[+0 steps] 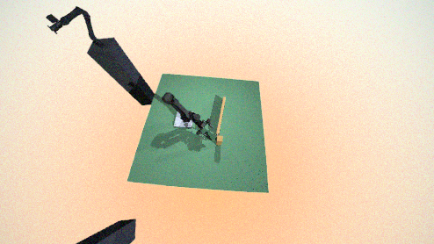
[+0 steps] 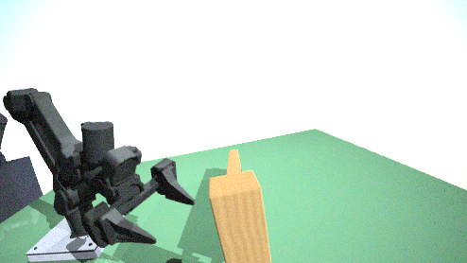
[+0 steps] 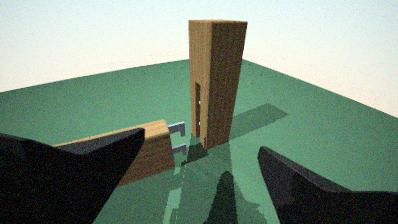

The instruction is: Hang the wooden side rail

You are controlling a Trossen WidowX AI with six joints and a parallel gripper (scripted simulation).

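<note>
The wooden headboard post is 70 mm ahead of my gripper tip, 90 mm to the right of it and 20 mm below it.
</note>
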